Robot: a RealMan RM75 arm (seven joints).
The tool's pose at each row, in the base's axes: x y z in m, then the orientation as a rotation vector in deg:
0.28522, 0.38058, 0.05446, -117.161, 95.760, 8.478
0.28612, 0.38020, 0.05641, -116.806, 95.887, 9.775
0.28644, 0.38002, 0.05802, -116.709, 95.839, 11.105
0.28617, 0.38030, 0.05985, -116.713, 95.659, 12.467
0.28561, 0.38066, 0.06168, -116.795, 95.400, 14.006
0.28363, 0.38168, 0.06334, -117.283, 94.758, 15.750
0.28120, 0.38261, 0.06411, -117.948, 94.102, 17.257
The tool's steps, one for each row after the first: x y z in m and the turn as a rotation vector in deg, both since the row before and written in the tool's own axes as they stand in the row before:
-0.00019, -0.00139, -0.00167, -0.440, -0.764, 0.458
-0.00040, -0.00075, -0.00141, -0.575, -0.749, 0.257
-0.00106, -0.00029, -0.00151, -0.620, -0.781, 0.146
-0.00122, -0.00001, -0.00152, -0.743, -0.867, 0.102
-0.00208, 0.00133, -0.00127, -1.002, -0.964, -0.244
-0.00174, 0.00200, -0.00056, -1.008, -0.757, -0.361

